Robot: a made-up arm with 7 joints. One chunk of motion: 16 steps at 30 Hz.
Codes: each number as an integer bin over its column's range. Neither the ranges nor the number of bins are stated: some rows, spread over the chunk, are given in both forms.
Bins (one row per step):
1: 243 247 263 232 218 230
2: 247 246 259 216 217 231
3: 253 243 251 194 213 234
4: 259 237 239 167 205 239
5: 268 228 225 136 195 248
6: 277 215 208 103 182 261
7: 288 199 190 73 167 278
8: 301 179 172 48 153 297
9: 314 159 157 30 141 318
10: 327 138 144 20 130 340
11: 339 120 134 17 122 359
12: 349 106 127 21 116 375
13: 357 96 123 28 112 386
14: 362 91 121 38 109 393
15: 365 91 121 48 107 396
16: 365 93 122 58 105 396
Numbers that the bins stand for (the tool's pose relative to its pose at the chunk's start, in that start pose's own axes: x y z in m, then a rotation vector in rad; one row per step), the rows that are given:
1: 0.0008 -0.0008 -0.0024 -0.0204 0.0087 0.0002
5: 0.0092 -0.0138 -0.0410 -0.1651 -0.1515 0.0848
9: 0.0245 -0.0611 -0.1102 -0.3248 -0.5277 0.4135
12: 0.0361 -0.0974 -0.1408 -0.3384 -0.7019 0.6813
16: 0.0414 -0.1063 -0.1459 -0.2826 -0.7785 0.7799
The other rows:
2: 0.0022 -0.0015 -0.0064 -0.0445 0.0018 0.0049
3: 0.0042 -0.0036 -0.0146 -0.0777 -0.0261 0.0190
4: 0.0062 -0.0077 -0.0268 -0.1184 -0.0818 0.0425
6: 0.0122 -0.0227 -0.0583 -0.2148 -0.2421 0.1458
7: 0.0158 -0.0337 -0.0767 -0.2600 -0.3466 0.2257
8: 0.0201 -0.0474 -0.0950 -0.2977 -0.4441 0.3149
10: 0.0288 -0.0755 -0.1235 -0.3399 -0.6043 0.5169
11: 0.0328 -0.0878 -0.1336 -0.3444 -0.6601 0.6061
13: 0.0388 -0.1042 -0.1448 -0.3278 -0.7297 0.7329
14: 0.0404 -0.1077 -0.1469 -0.3127 -0.7506 0.7658
15: 0.0414 -0.1077 -0.1469 -0.2977 -0.7646 0.7799

